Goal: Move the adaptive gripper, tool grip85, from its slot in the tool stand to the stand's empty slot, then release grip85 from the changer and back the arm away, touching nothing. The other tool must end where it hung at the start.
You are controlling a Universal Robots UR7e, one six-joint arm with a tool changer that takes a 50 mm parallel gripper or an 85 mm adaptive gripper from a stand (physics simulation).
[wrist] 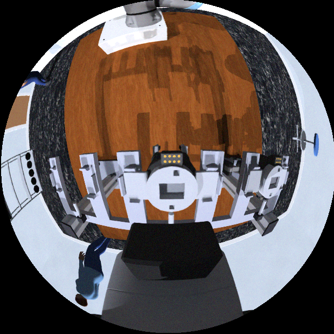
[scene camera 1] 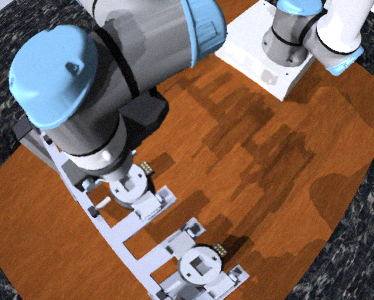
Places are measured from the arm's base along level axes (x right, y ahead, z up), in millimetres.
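Pixels of known places: arm's base, link origin: [scene camera 1: 284, 48].
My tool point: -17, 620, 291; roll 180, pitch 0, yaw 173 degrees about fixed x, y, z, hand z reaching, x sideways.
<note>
Ahead of a thing's pixels: the offset from my tool point to its top centre, as dx, dy, dz. "pt": to the spot under its first point.
The tool stand [scene camera 1: 117, 240] [wrist: 117, 226] holds two tools by their round coupling discs. The middle tool's disc @[pt -23, -8, -97] [scene camera 1: 139, 186] [wrist: 155, 190] sits between two prongs; the arm's bare flange end is just above it, partly covering it in the scene view. The other tool's disc @[pt -197, +10, -97] [scene camera 1: 214, 265] [wrist: 266, 186] sits in the slot at the right of the wrist view. The empty slot shows at the left of the wrist view, between two bare prongs; the arm mostly hides it in the scene view. Both tools' fingers are hidden, so which one is grip85 cannot be told.
The arm's wrist [scene camera 1: 90, 130] covers the stand's far end. A black block [scene camera 1: 145, 115] [wrist: 172, 245] is attached beside it. The white robot base [scene camera 1: 260, 55] [wrist: 132, 40] stands at the table's far side. A person [wrist: 89, 280] shows beyond the stand.
</note>
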